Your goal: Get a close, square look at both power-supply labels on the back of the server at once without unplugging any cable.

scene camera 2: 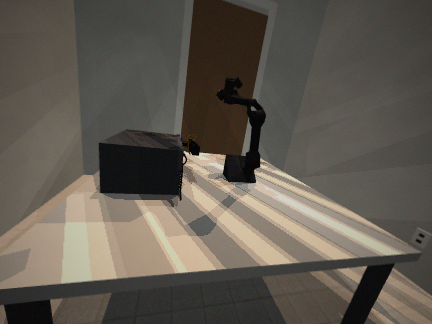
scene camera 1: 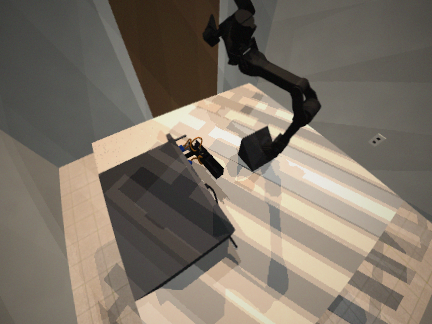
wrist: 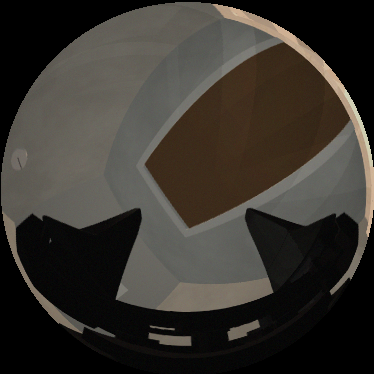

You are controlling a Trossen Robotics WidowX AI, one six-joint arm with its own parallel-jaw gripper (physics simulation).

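Frame: origin at the arm's base, x ahead, y left, z up, level; centimetres.
Seen in the pictures: gripper, fingertip midpoint: (scene camera 1: 222,5) (wrist: 194,214); arm's base, link origin: (scene camera 2: 247,170) (scene camera 1: 267,147).
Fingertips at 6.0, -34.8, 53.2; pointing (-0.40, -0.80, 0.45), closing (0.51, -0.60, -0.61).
Note:
Offsets run from my fingertips to a thing's top centre, as dx, dy, dz. "*": to the spot under its first point.
The dark server box (scene camera 1: 160,210) (scene camera 2: 140,169) sits on the table, its back towards the arm's base. Orange cables @[* +27.1, +15.3, -41.6] (scene camera 1: 195,142) (scene camera 2: 192,137) and a black block-shaped part @[* +28.1, +27.8, -45.1] (scene camera 1: 212,165) (scene camera 2: 194,147) stick out from that back, with a black cable loop @[* +35.5, +37.0, -47.1] (scene camera 1: 213,192) (scene camera 2: 185,159) nearer the front. The power-supply labels cannot be made out in the scene views, and neither they nor the server show in the wrist view. My gripper (scene camera 1: 224,12) (scene camera 2: 228,89) (wrist: 194,214) is open and empty, raised high above the table, apart from the server and its cables.
The arm's black base (scene camera 1: 255,150) (scene camera 2: 237,169) stands on the table (scene camera 1: 300,250) (scene camera 2: 215,275), facing the server's back. A brown door (scene camera 1: 175,50) (scene camera 2: 225,65) (wrist: 240,130) in the wall lies behind. A wall outlet (scene camera 1: 377,140) (scene camera 2: 420,239) is at the right.

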